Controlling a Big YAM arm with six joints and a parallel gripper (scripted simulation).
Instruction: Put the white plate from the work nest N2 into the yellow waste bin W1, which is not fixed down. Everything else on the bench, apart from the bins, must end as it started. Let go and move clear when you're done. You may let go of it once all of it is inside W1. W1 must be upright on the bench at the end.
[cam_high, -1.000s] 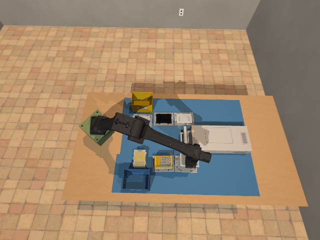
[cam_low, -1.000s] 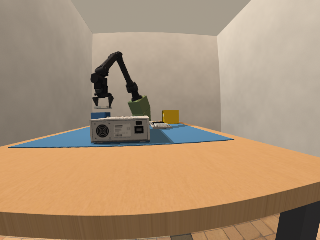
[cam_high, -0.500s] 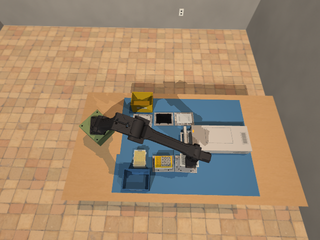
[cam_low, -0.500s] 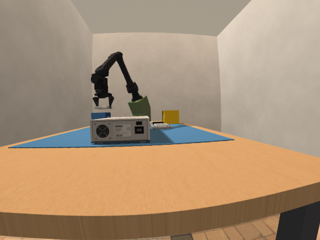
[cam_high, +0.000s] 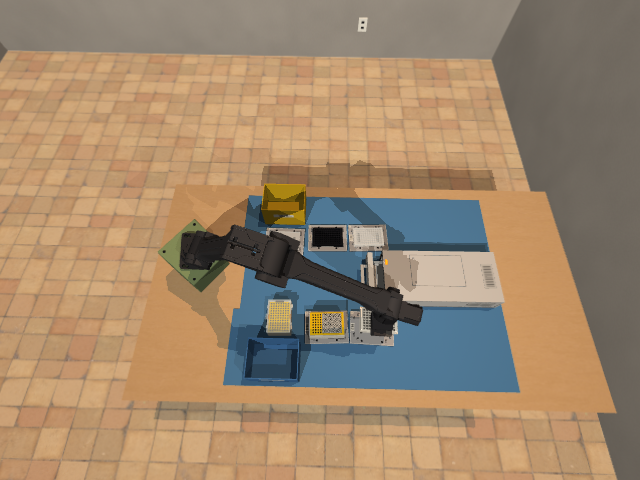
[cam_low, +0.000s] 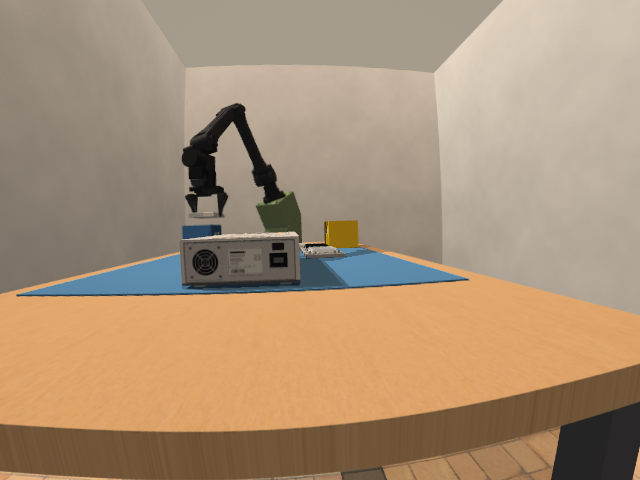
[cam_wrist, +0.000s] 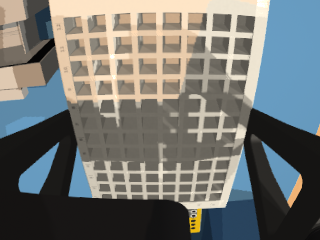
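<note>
My gripper is now 29 cm past the yellow waste bin, 55 cm to the right of it and 11 cm above it. Also, from my hand: white plate (right at my hand); blue bin (37 cm behind, 8 cm to the right, 11 cm below); instrument box (20 cm ahead, 16 cm to the left, 11 cm below).
</note>
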